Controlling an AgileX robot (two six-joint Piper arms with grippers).
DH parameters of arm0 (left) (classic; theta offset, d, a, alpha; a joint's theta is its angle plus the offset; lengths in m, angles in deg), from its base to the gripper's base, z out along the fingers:
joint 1: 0 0.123 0 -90
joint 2: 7.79 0 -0.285 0
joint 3: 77.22 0 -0.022 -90
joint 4: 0 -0.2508 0 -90
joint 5: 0 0 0.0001 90
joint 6: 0 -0.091 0 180
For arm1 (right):
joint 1: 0 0.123 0 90
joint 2: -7.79 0 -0.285 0
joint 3: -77.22 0 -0.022 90
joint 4: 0 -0.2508 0 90
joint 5: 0 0 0.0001 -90
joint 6: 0 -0.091 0 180
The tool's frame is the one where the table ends.
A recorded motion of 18 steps. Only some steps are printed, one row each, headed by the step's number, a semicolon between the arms.
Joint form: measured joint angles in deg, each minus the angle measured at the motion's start. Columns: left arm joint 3, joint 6, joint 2, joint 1, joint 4, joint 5; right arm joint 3, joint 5, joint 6, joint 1, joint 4, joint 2.
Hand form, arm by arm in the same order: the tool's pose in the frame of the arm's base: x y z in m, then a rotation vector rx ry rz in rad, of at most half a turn. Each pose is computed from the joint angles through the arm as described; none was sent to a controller.
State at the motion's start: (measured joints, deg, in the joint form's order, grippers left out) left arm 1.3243 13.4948 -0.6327 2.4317 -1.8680 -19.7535; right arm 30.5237 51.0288 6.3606 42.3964 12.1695 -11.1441
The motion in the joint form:
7: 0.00 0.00 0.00 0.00 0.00 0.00; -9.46 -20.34 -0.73 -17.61 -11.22 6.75
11: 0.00 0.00 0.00 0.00 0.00 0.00; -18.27 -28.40 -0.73 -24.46 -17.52 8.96
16: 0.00 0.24 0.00 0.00 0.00 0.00; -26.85 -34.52 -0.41 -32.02 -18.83 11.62
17: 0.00 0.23 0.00 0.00 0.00 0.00; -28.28 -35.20 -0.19 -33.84 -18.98 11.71
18: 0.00 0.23 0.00 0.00 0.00 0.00; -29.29 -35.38 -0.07 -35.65 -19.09 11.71
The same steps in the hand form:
7: 0.0533 0.0033 0.1749 -0.2348 1.8266 -0.1036; 0.0332 0.0145 0.2818 -0.4607 1.6714 0.2286
11: 0.0533 0.0033 0.1749 -0.2348 1.8266 -0.1036; 0.0427 0.0173 0.2468 -0.3029 1.6807 0.2549
16: 0.0533 0.0033 0.1749 -0.2386 1.8261 -0.1065; 0.0503 0.0123 0.2092 -0.1719 1.6916 0.1690
17: 0.0533 0.0033 0.1749 -0.2385 1.8262 -0.1064; 0.0518 0.0108 0.2020 -0.1459 1.7049 0.1437
18: 0.0533 0.0033 0.1749 -0.2385 1.8262 -0.1064; 0.0529 0.0092 0.1964 -0.1199 1.7207 0.1199

